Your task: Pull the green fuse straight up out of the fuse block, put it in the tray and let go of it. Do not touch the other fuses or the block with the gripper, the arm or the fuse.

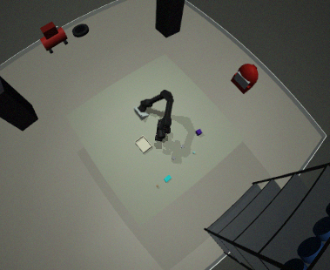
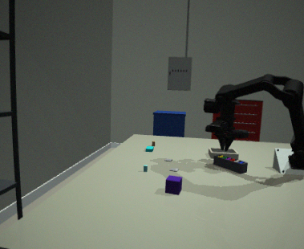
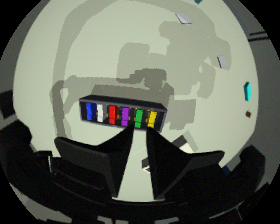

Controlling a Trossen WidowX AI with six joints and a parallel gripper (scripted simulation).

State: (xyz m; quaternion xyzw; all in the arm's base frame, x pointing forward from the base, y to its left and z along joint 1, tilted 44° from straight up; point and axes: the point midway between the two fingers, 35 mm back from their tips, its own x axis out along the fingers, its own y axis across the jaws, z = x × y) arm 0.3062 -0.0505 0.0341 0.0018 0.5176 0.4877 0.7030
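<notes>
Right now the green fuse is 4 cm below my gripper tip. Also, from my gripper tip: purple cube: 31 cm to the left, 20 cm ahead, 5 cm below; then small cyan block: 32 cm ahead, 15 cm to the left, 6 cm below.
</notes>
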